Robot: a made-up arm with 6 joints.
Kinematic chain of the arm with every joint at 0, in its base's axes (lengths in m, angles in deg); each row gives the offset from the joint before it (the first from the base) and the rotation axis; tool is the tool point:
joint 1: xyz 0 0 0.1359 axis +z
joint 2: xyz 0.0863 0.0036 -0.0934 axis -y
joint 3: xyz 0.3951 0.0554 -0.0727 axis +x
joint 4: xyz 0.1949 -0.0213 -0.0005 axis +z
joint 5: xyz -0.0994 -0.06 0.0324 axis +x
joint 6: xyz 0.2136 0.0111 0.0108 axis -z
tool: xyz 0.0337 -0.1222 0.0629
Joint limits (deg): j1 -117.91..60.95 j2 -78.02..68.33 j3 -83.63..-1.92 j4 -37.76..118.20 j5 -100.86..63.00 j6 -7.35..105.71
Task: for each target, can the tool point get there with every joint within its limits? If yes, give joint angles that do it. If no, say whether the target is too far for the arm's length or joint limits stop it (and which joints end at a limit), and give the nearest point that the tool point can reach.
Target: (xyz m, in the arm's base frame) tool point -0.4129 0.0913 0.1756
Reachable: no: joint limits stop it (at a limit: joint 1, joint 2, joint 3, joint 4) | nearest point -0.2738 -0.1963 0.5234 | short by 0.472 m
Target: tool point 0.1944 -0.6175 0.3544
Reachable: yes | joints -77.84 20.95 -27.22 8.05 -50.76 54.04
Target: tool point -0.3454 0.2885 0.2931
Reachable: no: joint limits stop it (at a limit: joint 1, joint 2, joint 4, joint 6) | nearest point -0.0578 0.3432 0.4994 | short by 0.358 m
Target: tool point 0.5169 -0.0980 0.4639
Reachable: yes | joints -22.24 38.83 -41.65 -16.80 -62.01 65.15
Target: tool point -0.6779 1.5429 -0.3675
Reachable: no: too far | nearest point 0.0950 0.7528 -0.2290 | short by 1.114 m
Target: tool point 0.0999 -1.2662 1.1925
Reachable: no: too far | nearest point 0.0546 -0.6917 0.6322 | short by 0.804 m
